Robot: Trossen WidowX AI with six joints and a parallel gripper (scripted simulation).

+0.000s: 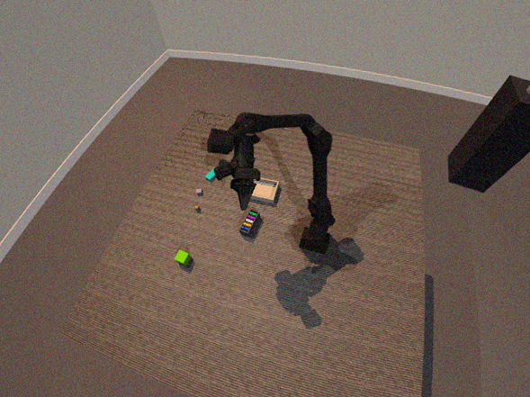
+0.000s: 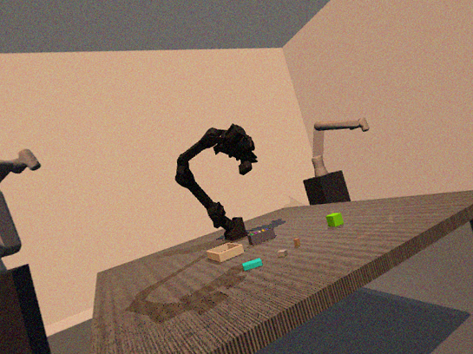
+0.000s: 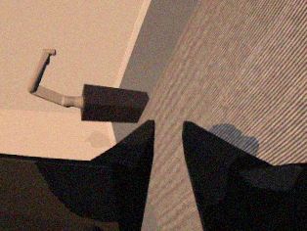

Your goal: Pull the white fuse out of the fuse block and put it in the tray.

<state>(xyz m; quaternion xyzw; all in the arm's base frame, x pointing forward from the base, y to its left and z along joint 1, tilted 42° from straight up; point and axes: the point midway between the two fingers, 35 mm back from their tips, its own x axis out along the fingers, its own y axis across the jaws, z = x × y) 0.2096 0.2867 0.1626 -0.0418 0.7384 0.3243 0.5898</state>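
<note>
Right now the white fuse is 6 cm ahead of my gripper tip, 11 cm to the right of it and 32 cm below it. Also, from my gripper tip: magenta fuse (6 cm ahead, 12 cm to the right, 32 cm below); blue fuse (6 cm ahead, 7 cm to the right, 32 cm below); green fuse (6 cm ahead, 14 cm to the right, 32 cm below).
</note>
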